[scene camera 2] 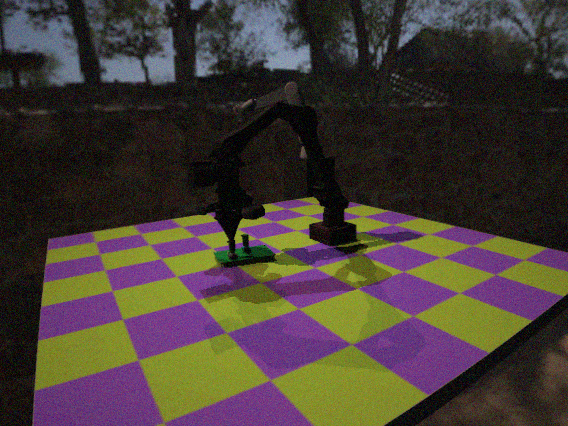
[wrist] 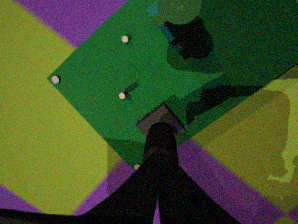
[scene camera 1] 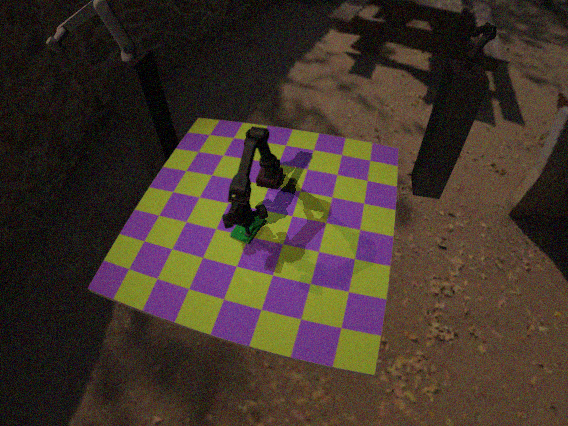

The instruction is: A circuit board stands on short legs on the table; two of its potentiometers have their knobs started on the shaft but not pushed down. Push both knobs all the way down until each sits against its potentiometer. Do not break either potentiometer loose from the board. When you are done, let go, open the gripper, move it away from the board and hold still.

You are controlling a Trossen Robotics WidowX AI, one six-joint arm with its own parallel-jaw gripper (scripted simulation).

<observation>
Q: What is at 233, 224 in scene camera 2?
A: My gripper.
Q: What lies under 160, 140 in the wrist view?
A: A dark knob.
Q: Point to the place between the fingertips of my gripper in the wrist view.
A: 159, 162
</observation>
